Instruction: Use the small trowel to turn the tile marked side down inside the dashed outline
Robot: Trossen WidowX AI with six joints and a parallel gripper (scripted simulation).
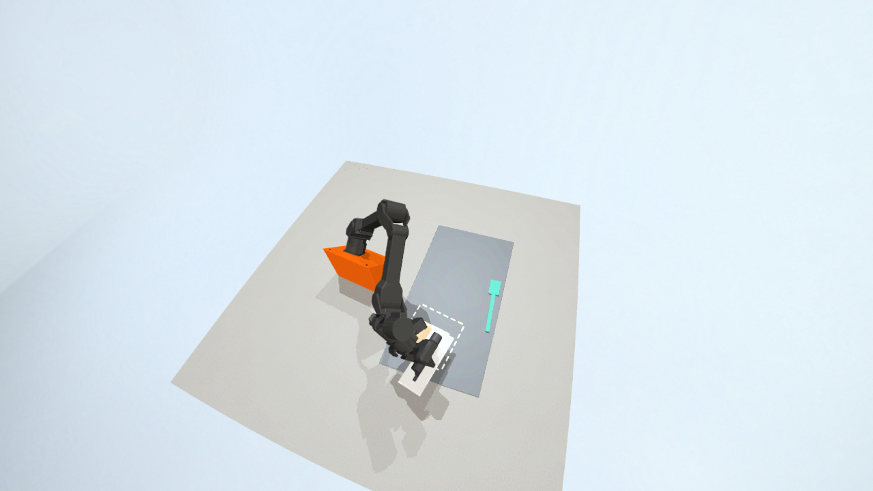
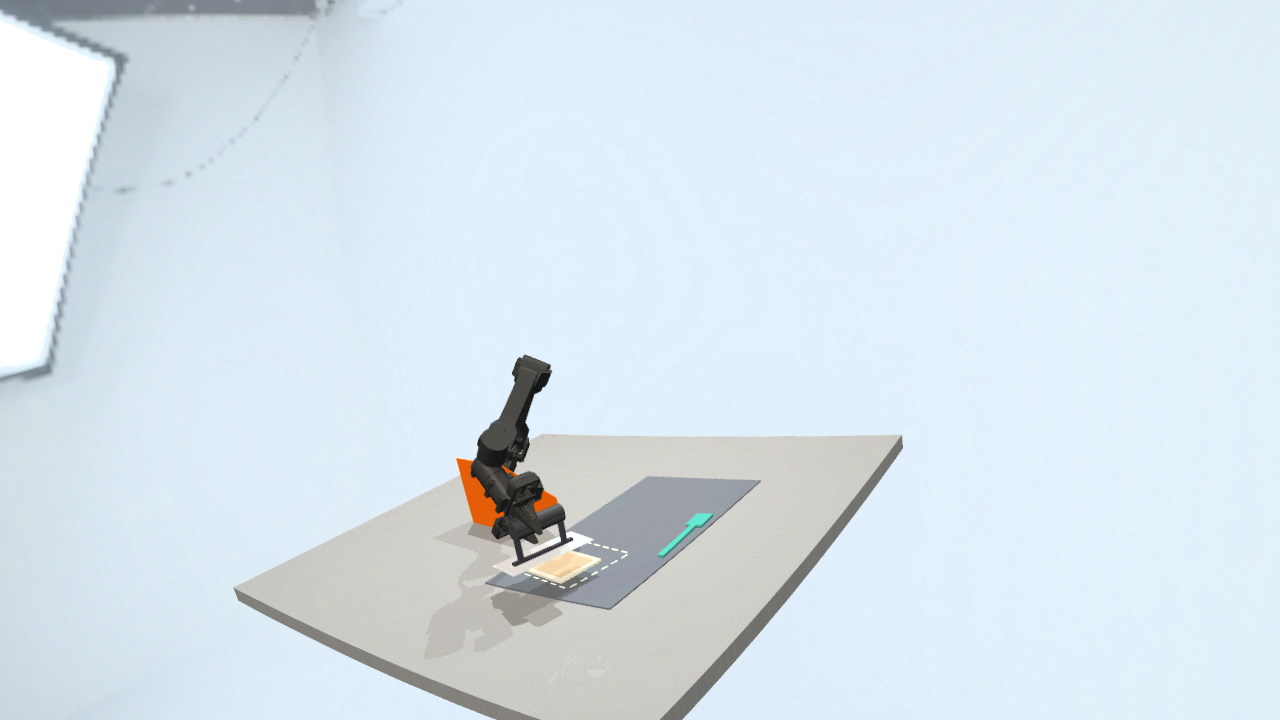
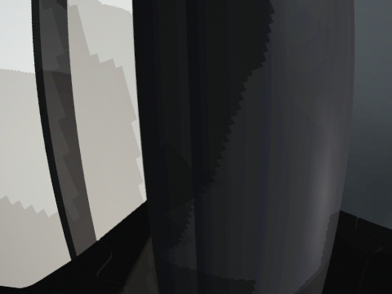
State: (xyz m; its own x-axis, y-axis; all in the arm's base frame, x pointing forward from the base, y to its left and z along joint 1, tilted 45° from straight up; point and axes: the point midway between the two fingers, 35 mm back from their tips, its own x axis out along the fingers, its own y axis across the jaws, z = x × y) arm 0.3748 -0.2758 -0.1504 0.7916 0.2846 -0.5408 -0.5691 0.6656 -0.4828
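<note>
The teal trowel is 320 mm to the left of my gripper tip, 130 mm ahead of it and 120 mm below it. The rest, counted from my gripper tip: tile: 120 mm below, 100 mm to the left, 50 mm behind; grey mat: 300 mm to the left, 140 mm below, 10 mm behind; white-bladed tool: 30 mm behind, 10 mm below.
</note>
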